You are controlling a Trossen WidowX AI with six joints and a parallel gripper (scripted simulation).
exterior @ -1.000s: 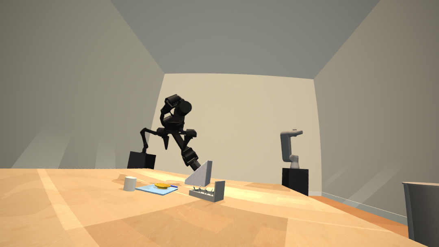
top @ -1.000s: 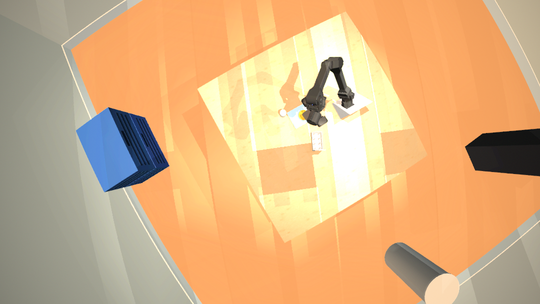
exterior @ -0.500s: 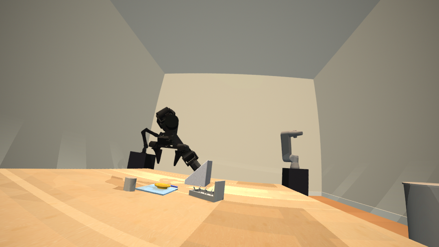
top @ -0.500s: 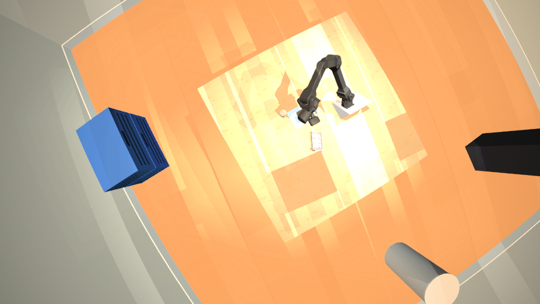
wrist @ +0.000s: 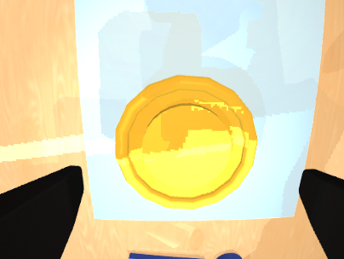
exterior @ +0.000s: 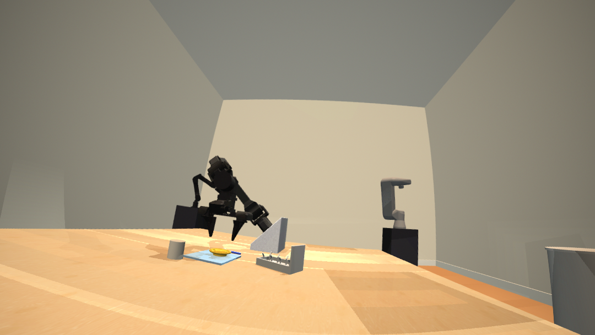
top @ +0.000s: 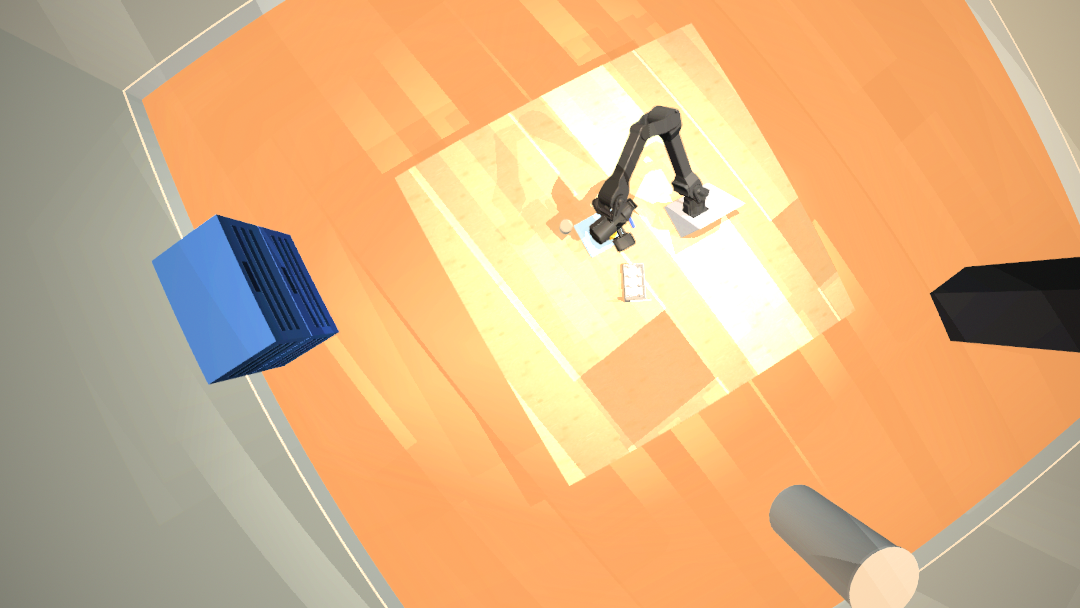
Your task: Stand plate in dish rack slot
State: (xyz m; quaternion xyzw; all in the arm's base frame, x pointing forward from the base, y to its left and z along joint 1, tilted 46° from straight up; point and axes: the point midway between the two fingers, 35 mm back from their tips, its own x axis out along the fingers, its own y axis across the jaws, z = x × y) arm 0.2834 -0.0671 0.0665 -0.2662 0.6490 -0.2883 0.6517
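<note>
Now: the yellow plate 40 mm below my gripper tip. Round my gripper tip: grey dish rack: 10 mm ahead, 210 mm to the left, 40 mm below; then light blue mat: 20 mm ahead, 10 mm to the right, 60 mm below.
</note>
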